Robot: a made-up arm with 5 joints.
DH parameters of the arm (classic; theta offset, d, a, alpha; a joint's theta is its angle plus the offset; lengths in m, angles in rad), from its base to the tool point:
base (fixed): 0 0.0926 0 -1.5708
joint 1: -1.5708 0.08 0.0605 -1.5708
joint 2: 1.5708 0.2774 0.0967 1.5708
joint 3: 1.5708 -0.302 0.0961 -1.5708
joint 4: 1.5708 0 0.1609 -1.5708
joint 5: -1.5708 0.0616 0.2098 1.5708
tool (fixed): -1.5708 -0.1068 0 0
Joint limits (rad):
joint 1: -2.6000..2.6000
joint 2: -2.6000..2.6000
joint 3: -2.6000..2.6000
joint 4: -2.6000..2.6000
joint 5: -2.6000..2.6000
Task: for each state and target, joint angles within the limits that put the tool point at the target. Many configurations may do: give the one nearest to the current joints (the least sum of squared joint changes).
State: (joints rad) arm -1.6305 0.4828 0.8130 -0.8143 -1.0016
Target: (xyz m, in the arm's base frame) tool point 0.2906 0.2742 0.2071
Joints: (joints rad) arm -1.4141 0.3098 0.9571 -0.7753 -1.0137
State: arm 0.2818 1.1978 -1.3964 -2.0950 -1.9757
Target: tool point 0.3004 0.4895 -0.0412
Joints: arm 0.2285 1.6735 -1.3703 -2.2145 -1.9089
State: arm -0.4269 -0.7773 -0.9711 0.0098 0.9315
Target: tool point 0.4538 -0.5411 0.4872
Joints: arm -0.9577 -0.9057 -0.6554 -0.7808 0.7204
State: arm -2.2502 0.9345 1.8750 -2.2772 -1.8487
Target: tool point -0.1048 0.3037 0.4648
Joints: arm -2.6000 0.6675 1.7809 -2.1544 -2.1223
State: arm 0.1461 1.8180 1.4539 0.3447 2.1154
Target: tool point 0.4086 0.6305 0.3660
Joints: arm -0.3024 2.0940 1.4083 0.4549 2.1955
